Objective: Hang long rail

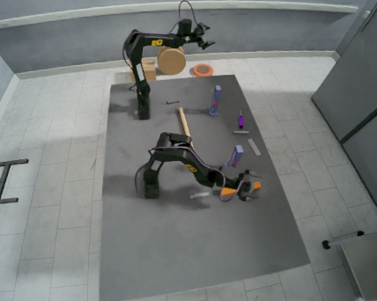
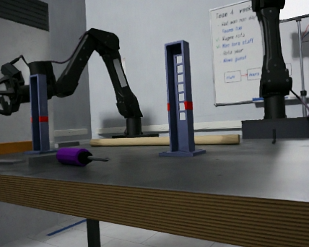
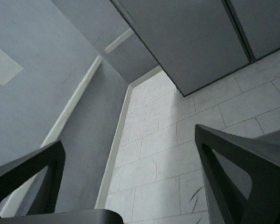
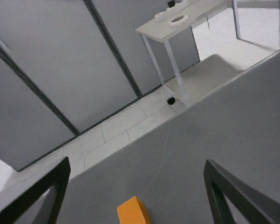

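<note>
Right now my right hand is 30 mm past the orange block, 50 mm to the right of it and 150 mm above it. Also, from my right hand: grey strip (150 mm ahead, 300 mm to the left, 160 mm below); long wooden rail (250 mm behind, 440 mm to the left, 160 mm below); black part (310 mm behind, 750 mm to the left, 150 mm below).
</note>
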